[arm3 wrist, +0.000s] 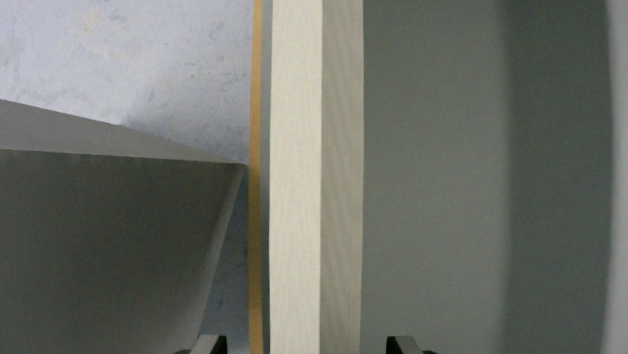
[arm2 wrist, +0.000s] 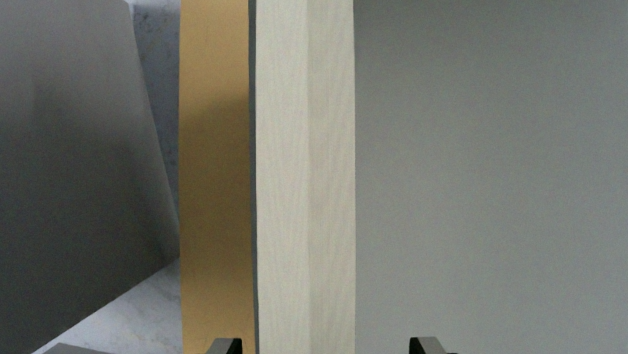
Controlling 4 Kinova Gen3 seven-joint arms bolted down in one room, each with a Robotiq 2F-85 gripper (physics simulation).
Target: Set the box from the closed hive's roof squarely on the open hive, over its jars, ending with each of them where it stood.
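Note:
A straight pale wooden wall, part of the box (arm2 wrist: 307, 175) (arm3 wrist: 316, 175), runs from top to bottom through both views. Its top edge and one side face show. To its right is the flat grey roof (arm2 wrist: 490, 175) (arm3 wrist: 430, 175), with a thin grey strip of it left of the wall. Arm2's gripper (arm2 wrist: 326, 346) is open, its fingertips at the bottom of the view on either side of the wall. Arm3's gripper (arm3 wrist: 306, 345) is also open, one fingertip to each side of the wall. How high the fingertips are above the wall is unclear. The open hive and jars do not show.
An ochre band (arm2 wrist: 215, 150) (arm3 wrist: 255, 175), apparently the closed hive's side, runs left of the roof's thin strip. Farther left, a large dark grey angular body (arm2 wrist: 75, 175) (arm3 wrist: 110, 240) stands close beside it. Pale mottled floor (arm2 wrist: 145, 305) (arm3 wrist: 150, 60) lies beyond.

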